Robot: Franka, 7 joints.
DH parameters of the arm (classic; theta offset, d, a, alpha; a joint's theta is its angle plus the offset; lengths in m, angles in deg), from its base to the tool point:
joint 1: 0 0.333 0 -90
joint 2: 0 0 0 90
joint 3: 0 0.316 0.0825 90
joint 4: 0 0 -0.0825 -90
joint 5: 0 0.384 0 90
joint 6: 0 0 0.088 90
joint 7: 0 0.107 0 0
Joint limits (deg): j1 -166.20..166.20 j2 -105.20..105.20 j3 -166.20..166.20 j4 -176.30..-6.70 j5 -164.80..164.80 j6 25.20..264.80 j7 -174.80..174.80
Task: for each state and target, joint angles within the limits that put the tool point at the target. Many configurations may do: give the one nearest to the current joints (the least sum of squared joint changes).
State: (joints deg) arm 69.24 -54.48 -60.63 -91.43 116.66 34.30 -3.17
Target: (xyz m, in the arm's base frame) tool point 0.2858 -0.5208 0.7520
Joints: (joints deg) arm 78.83 -67.47 -75.14 -75.08 128.71 56.09 -3.17
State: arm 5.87 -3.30 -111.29 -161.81 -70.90 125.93 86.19
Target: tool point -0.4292 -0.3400 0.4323
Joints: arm -10.38 2.99 -128.12 -124.77 -73.88 126.03 86.19
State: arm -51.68 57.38 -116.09 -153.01 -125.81 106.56 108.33
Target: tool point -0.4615 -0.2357 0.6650
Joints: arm -60.11 51.41 -112.47 -119.21 -131.09 107.62 108.33
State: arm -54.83 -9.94 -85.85 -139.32 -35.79 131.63 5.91
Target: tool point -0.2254 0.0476 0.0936
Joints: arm -71.98 -27.47 -131.56 -162.04 -40.18 123.29 5.91
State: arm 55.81 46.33 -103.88 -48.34 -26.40 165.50 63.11
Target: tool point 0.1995 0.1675 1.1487
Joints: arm 76.63 18.72 -116.80 -22.20 -19.75 156.95 63.11
